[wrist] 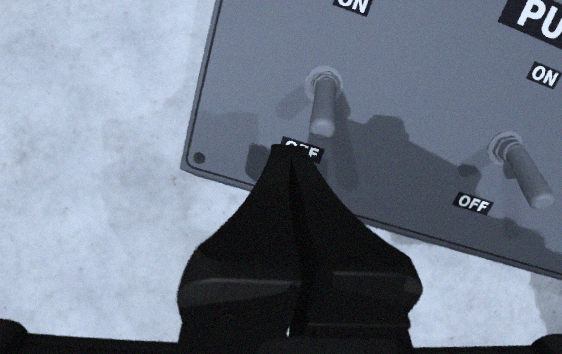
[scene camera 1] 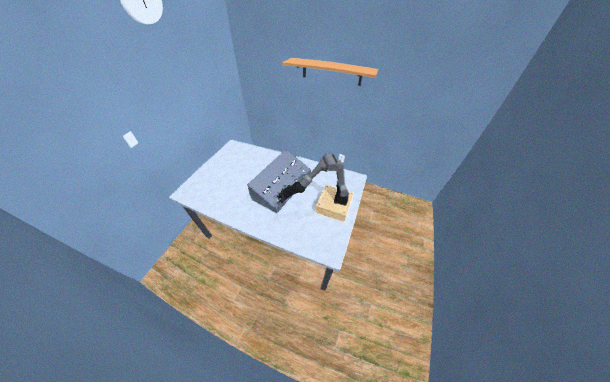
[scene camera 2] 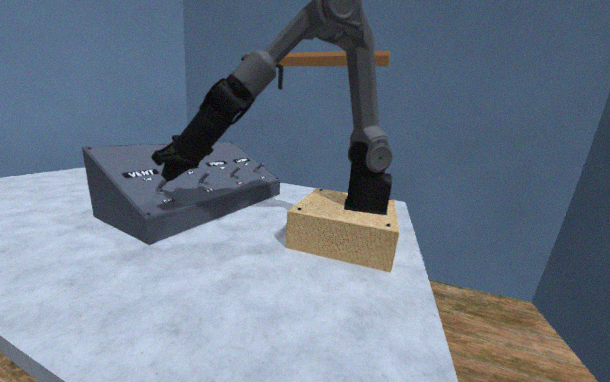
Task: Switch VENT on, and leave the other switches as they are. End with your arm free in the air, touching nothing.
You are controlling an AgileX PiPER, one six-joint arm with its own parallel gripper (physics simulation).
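The dark grey sloped switch panel (scene camera 1: 260, 186) (scene camera 2: 116, 200) (wrist: 425, 90) stands on the table. The VENT label (scene camera 2: 140, 173) is at its near left in scene view 2. The VENT lever (wrist: 323, 111) leans toward its OFF label (wrist: 313, 152) (scene camera 2: 167, 200). My gripper (scene camera 1: 281, 200) (scene camera 2: 168, 178) (wrist: 286, 164) is shut and empty. Its fingertips are over part of the OFF label in the wrist view, just below and left of the lever's tip. The gap between fingertips and lever looks small; contact cannot be told.
The PUMP lever (wrist: 529, 177) stands to the right of the VENT lever in the wrist view, leaning down the slope. Two more levers (scene camera 2: 235, 173) (scene camera 2: 258, 167) are farther along the panel. My arm's base stands on a wooden block (scene camera 1: 330, 211) (scene camera 2: 340, 240) on the table (scene camera 1: 295, 235) (scene camera 2: 240, 310).
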